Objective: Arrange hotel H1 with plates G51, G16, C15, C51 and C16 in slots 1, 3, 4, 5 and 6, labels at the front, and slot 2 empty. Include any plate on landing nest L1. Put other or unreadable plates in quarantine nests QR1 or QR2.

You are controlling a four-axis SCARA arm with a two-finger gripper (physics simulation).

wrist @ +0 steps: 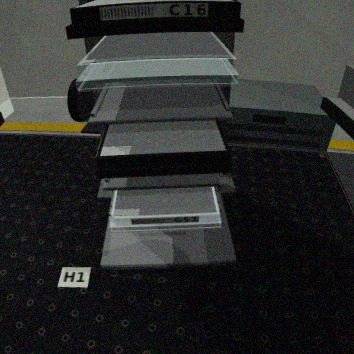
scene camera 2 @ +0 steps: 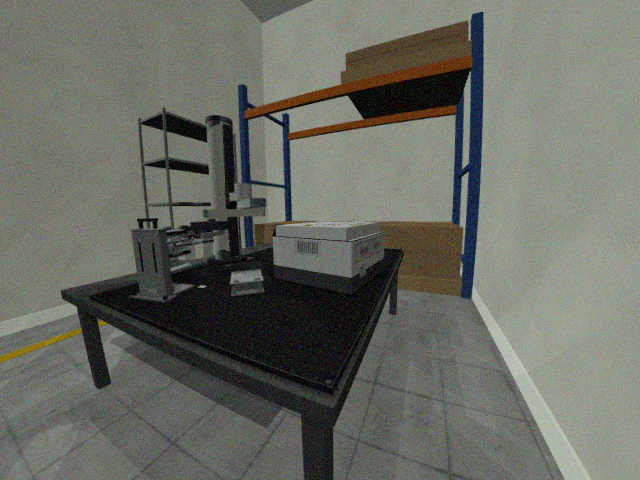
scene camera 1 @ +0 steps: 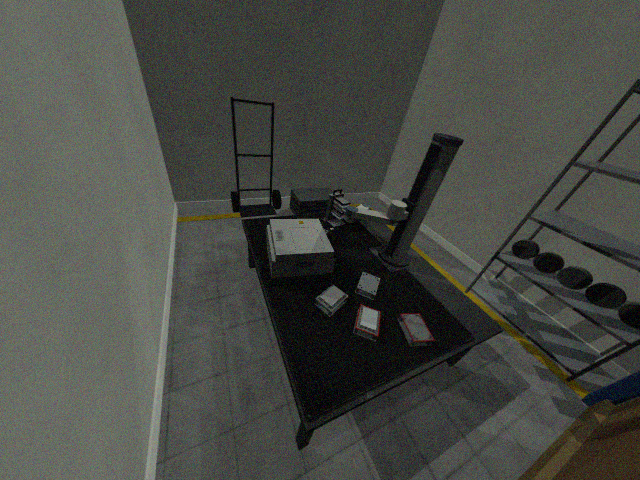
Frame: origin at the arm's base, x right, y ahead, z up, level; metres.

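Seen in the pictures: gripper, between the fingertips: (wrist: 161, 84) (scene camera 2: 186, 235); arm's base, origin of its link: (scene camera 2: 227, 260) (scene camera 1: 393, 256).
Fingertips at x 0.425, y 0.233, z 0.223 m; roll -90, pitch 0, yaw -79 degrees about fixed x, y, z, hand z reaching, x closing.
Note:
Offsets run from my fingertips to a thing's middle. "*": to the spot under its first point.
Hotel H1 @(dx +0.134, dy +0.028, dz -0.063 m) (scene camera 1: 338, 212) (scene camera 2: 150, 263) stands at the table's far end, beside its H1 label @(* dx +0.024, dy +0.106, dz -0.210 m) (wrist: 74, 277). In the wrist view, a clear plate @(dx +0.094, dy +0.020, dz -0.119 m) (wrist: 165, 220) with a dim label, seemingly G51, sits lowest. Above it are a black-fronted plate @(dx +0.092, dy +0.020, dz -0.062 m) (wrist: 164, 163) with no readable label, a clear plate @(dx +0.094, dy +0.020, dz -0.006 m) (wrist: 157, 70) with no readable label, and a black plate C16 @(dx +0.094, dy +0.020, dz +0.022 m) (wrist: 155, 17) at the top. Exact slots are unclear. My gripper (wrist: 161, 84) is open and empty at the hotel's front, its fingers at the view's edges. A red-edged nest @(dx -0.879, dy +0.349, dz -0.182 m) (scene camera 1: 356, 330) bears a pale plate @(dx -0.879, dy +0.349, dz -0.153 m) (scene camera 1: 368, 317); another red-edged nest @(dx -1.002, dy +0.115, dz -0.182 m) (scene camera 1: 416, 328) lies right of it.
A white instrument @(dx -0.320, dy +0.556, dz -0.087 m) (scene camera 1: 302, 237) (scene camera 2: 320, 253) stands on the table. Pale stacked items @(dx -0.687, dy +0.474, dz -0.153 m) (scene camera 1: 331, 298) @(* dx -0.673, dy +0.209, dz -0.160 m) (scene camera 1: 368, 285) lie in front of it, and another @(dx -0.046, dy +0.294, dz -0.182 m) (scene camera 2: 246, 281) between it and the hotel. The arm column (scene camera 1: 426, 191) (scene camera 2: 219, 155) rises nearby. A dark box (scene camera 1: 310, 200) (wrist: 280, 107) is behind.

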